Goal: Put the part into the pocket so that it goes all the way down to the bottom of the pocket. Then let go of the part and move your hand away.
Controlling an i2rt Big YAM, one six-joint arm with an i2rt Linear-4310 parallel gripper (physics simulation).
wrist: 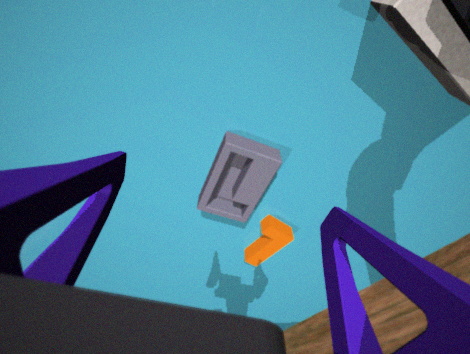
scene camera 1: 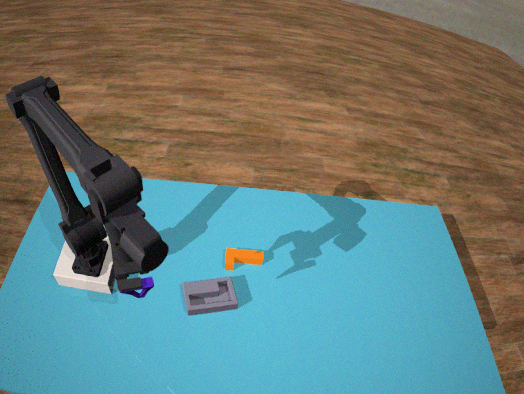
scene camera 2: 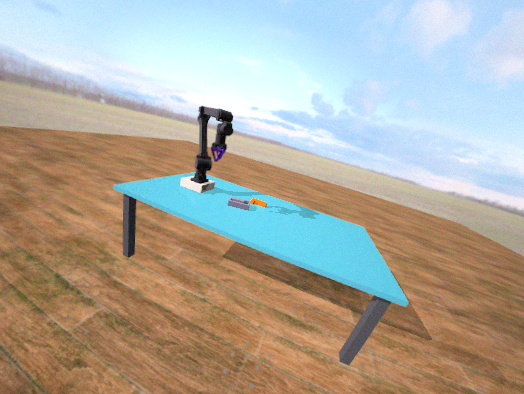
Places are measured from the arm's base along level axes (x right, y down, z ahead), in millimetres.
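Where they show: gripper, fingertip midpoint: (wrist: 232,192) (scene camera 1: 137,277) (scene camera 2: 217,160); arm's base, link origin: (scene camera 1: 90,258) (scene camera 2: 199,180).
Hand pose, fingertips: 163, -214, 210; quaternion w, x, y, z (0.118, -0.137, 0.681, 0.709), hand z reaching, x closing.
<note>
Things, the pixels of their top centre, and the offset from my fingertips, as dx, dy, dz. Level surfaces: height alone.
- orange L-shaped part, top centre: (wrist: 262,247) (scene camera 1: 244,257) (scene camera 2: 259,201) -259, +241, +240
- grey block, top centre: (wrist: 236,187) (scene camera 1: 209,292) (scene camera 2: 239,200) -121, +235, +148
- blue table, surface height: dy +271
The orange L-shaped part (scene camera 1: 247,257) (scene camera 2: 259,203) (wrist: 276,236) lies flat on the table, apart from the grey block (scene camera 1: 201,288) (scene camera 2: 239,204) (wrist: 262,175). The block sits on the table with its recessed pocket facing up, and the part is outside that pocket. My gripper (scene camera 1: 140,294) (scene camera 2: 217,159) (wrist: 232,192) is open and empty, high above the table near the arm's base. In the wrist view, its purple fingers stand wide apart, with the block and part visible far below between them. In scene camera 1 the arm's wrist hides part of the gripper.
The arm's white base (scene camera 1: 84,284) (scene camera 2: 196,186) (wrist: 436,37) stands on the blue table (scene camera 1: 325,340) (scene camera 2: 320,250) (wrist: 150,65), left of the block in scene camera 1. Shadows of the arm fall across the table, some right beside the part. A wooden floor surrounds the table.
</note>
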